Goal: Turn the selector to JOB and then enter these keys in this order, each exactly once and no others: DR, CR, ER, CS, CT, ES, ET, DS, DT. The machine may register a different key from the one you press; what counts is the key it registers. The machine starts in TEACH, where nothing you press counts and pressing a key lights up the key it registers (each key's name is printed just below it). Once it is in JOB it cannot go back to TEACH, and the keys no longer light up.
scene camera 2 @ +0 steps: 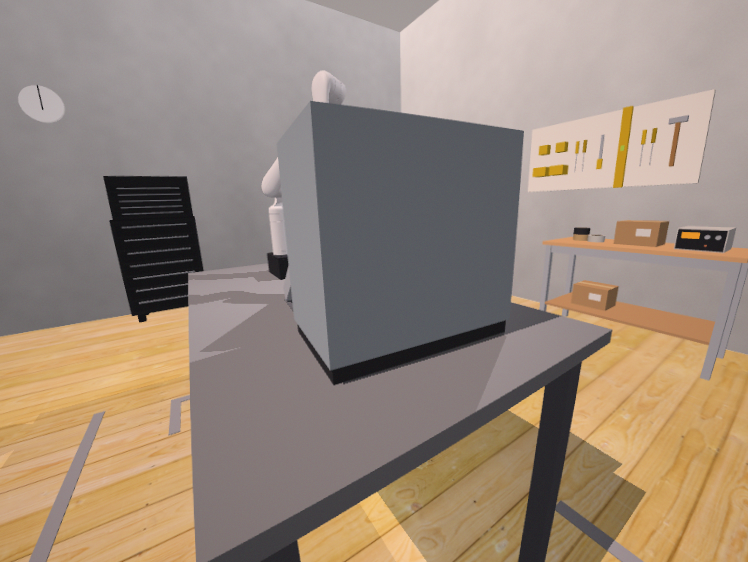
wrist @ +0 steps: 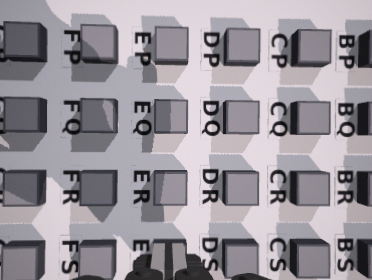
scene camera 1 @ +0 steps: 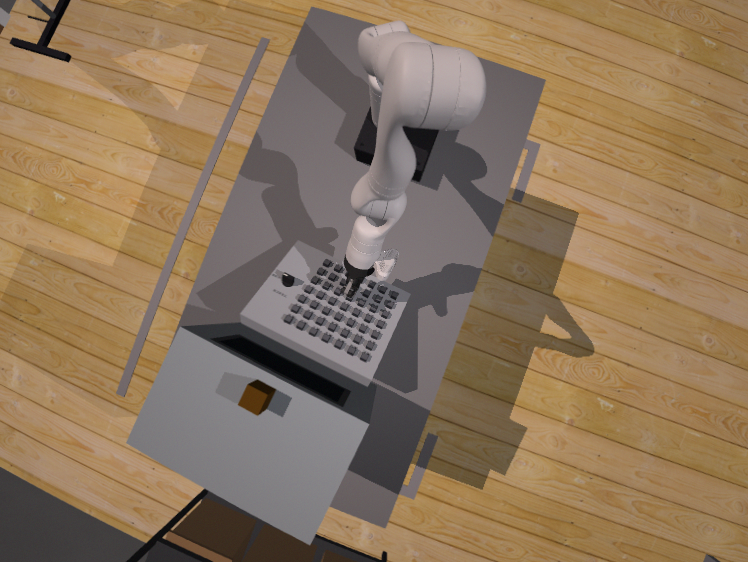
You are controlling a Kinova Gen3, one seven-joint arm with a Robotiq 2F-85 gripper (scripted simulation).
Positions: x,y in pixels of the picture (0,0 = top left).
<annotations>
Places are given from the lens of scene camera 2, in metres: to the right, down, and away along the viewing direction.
grey machine box [scene camera 2: 401,229]: 0.04, -0.08, 0.45
</annotations>
